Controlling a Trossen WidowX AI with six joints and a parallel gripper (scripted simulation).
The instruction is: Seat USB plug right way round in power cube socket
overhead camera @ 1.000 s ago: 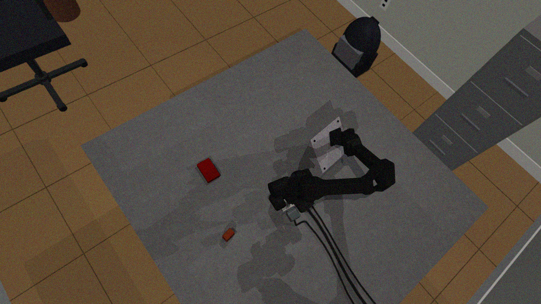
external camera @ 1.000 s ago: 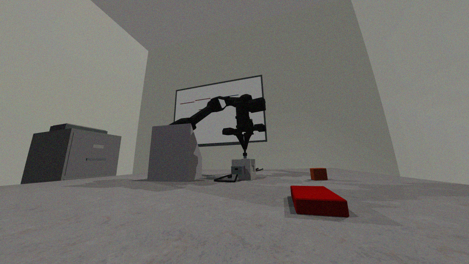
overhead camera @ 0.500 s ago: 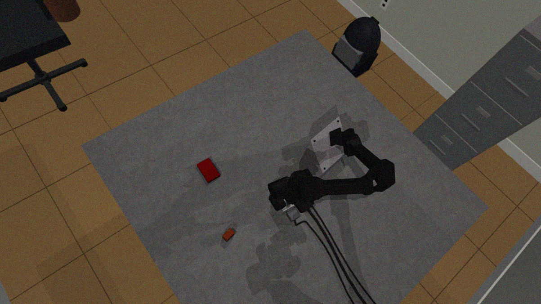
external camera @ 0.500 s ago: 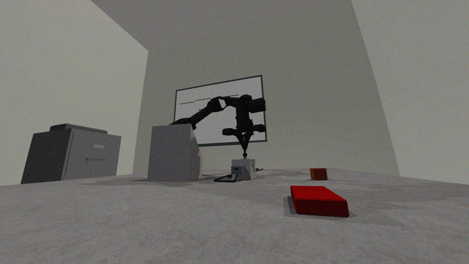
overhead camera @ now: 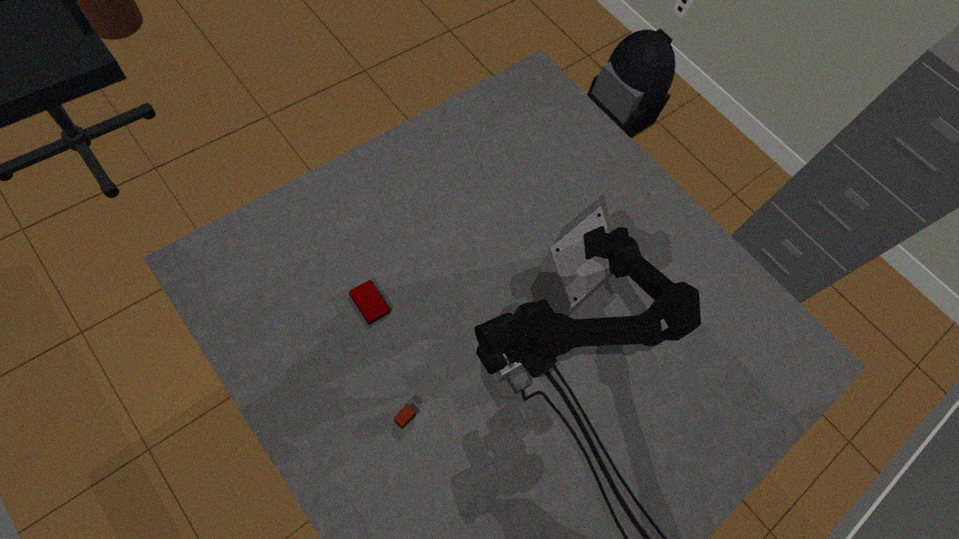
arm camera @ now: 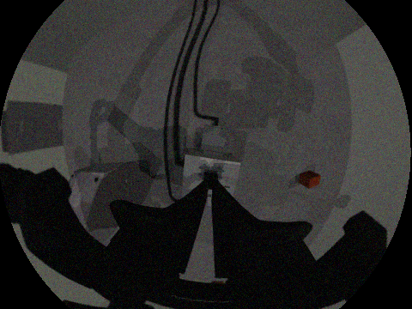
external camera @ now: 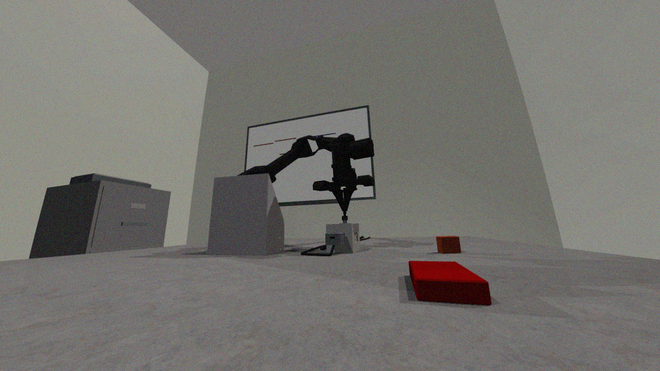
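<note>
Right now my gripper tip is 20 mm above the USB plug. The rest, counted from my gripper tip: orange block: 260 mm ahead, 30 mm to the right, 90 mm below; flat red block: 200 mm ahead, 310 mm to the right, 100 mm below.
</note>
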